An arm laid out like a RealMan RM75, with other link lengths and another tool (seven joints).
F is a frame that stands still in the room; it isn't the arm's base.
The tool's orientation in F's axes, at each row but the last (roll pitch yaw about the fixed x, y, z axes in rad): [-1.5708 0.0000 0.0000]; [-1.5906 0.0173 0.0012]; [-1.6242 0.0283 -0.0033]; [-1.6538 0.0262 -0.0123]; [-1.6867 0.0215 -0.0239]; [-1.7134 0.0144 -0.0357]
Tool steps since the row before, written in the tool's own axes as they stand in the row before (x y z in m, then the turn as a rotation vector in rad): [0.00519 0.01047 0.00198 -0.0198 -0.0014 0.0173]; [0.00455 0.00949 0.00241 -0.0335 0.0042 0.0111]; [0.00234 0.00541 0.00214 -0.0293 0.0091 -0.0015]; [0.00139 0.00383 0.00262 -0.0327 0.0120 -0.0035]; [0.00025 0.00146 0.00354 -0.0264 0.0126 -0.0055]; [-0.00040 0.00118 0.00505 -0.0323 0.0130 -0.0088]
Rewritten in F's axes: [0.00519 0.00198 -0.01047 -0.0198 0.0173 0.0014]; [0.00438 0.00223 -0.00961 -0.0336 0.0110 -0.0038]; [0.00219 0.00184 -0.00558 -0.0295 -0.0019 -0.0082]; [0.00131 0.00228 -0.00407 -0.0330 -0.0041 -0.0108]; [0.00029 0.00334 -0.00186 -0.0268 -0.0063 -0.0113]; [-0.00025 0.00484 -0.00188 -0.0328 -0.0094 -0.0112]
